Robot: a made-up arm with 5 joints.
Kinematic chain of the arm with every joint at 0, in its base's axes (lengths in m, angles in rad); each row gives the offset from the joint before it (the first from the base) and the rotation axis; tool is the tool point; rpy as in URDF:
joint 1: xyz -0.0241 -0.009 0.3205 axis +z
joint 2: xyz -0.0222 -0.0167 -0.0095 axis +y
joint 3: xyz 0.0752 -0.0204 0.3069 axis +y
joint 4: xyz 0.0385 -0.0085 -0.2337 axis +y
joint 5: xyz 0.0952 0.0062 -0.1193 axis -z
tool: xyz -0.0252 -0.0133 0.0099 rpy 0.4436 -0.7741 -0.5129
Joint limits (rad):
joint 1: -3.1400..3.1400
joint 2: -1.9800..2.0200
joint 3: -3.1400..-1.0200
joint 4: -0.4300..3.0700
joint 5: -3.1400..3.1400
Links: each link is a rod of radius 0.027 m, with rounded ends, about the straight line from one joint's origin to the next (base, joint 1, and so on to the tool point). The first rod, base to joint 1, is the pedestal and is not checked.
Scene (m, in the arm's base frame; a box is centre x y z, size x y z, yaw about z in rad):
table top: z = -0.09
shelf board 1: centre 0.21 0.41 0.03 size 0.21 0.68 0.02 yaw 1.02
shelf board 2: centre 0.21 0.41 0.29 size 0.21 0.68 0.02 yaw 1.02
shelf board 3: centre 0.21 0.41 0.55 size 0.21 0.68 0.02 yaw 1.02
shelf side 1: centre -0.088 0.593 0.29 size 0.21 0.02 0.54 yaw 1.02
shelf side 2: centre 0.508 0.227 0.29 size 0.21 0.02 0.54 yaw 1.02
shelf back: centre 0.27 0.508 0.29 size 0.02 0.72 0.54 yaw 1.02
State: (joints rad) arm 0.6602 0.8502 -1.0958 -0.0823 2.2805
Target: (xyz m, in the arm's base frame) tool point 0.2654 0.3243 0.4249
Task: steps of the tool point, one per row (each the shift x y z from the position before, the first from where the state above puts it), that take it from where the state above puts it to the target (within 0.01 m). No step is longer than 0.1 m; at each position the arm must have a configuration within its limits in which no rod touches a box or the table.
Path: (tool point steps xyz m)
1: -0.0068 -0.0250 -0.0115
2: -0.0127 -0.0274 -0.0065
3: -0.0180 -0.0287 -0.0007
4: -0.0221 -0.0289 0.0059
5: -0.0250 -0.0278 0.0128
6: -0.0193 0.0269 0.0928
7: -0.0393 0.0101 0.0872
8: -0.0529 -0.0103 0.0761
9: 0.0275 0.0359 -0.0095
10: 0.0241 0.0348 -0.0041
11: 0.0199 0.0325 0.0008
12: 0.0151 0.0291 0.0048
13: 0.0099 0.0247 0.0080

